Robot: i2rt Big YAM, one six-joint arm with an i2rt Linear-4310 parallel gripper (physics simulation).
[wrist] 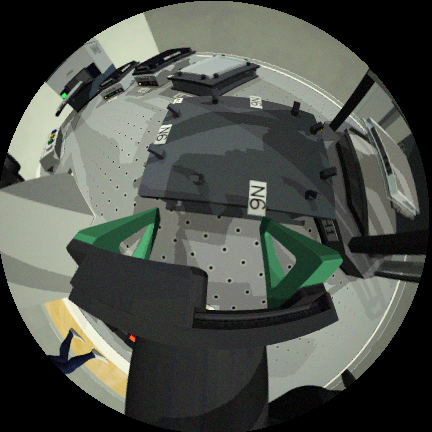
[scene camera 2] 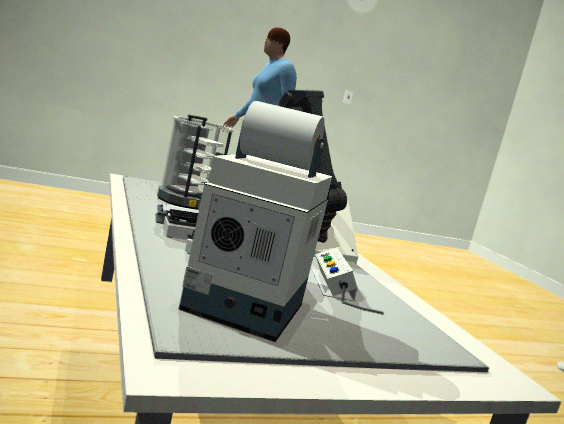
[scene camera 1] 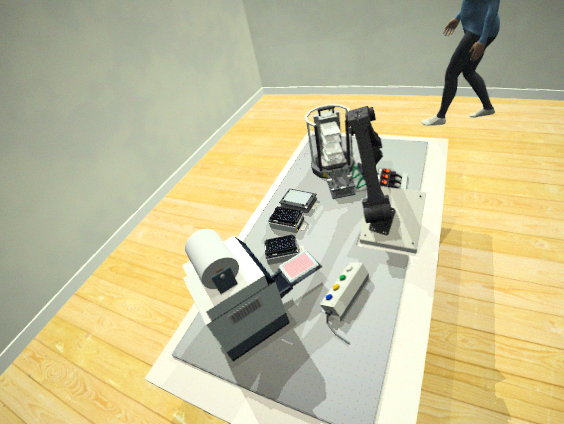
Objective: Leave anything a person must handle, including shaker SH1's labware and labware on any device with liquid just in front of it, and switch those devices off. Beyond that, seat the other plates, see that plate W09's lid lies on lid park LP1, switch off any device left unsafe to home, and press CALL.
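My gripper is open and empty, its green fingers low beside the dark pegged nest N6, which holds no plate. The round hotel with stacked plates stands beside N6; a pale plate shows inside it. A pale, flat-topped piece lies on a dark pegged base. Two small devices carry dark plates; their front panels show small lights. A pink plate lies at the large device's front. The button box has white, green, yellow and blue buttons. Device labels are unreadable.
Red-lit switches stand beside the arm's base plate. The large device with a roll on top blocks much of scene camera 2's view. The hotel's dark posts rise close to the gripper's right. A person stands beyond the table.
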